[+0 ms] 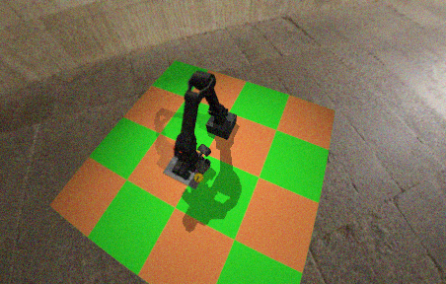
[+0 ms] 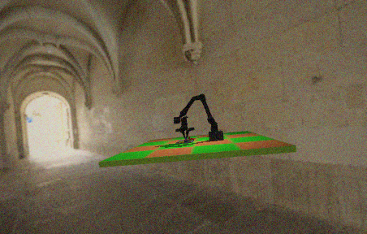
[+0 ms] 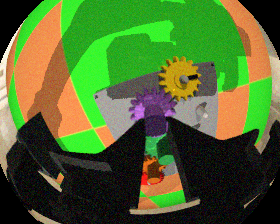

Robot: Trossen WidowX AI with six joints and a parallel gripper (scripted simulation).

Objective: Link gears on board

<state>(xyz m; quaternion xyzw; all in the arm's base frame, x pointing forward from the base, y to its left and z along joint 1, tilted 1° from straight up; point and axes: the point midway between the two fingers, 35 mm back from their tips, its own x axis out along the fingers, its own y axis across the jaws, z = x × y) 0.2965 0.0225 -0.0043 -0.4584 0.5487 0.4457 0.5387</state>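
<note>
Right now the purple gear is 1 cm below my gripper tip. Round my gripper tip: orange gear (2 cm behind, 10 cm to the right, 2 cm below); then red gear (4 cm behind, 16 cm to the right, 3 cm below); then dark green gear (5 cm to the right, 2 cm below).
</note>
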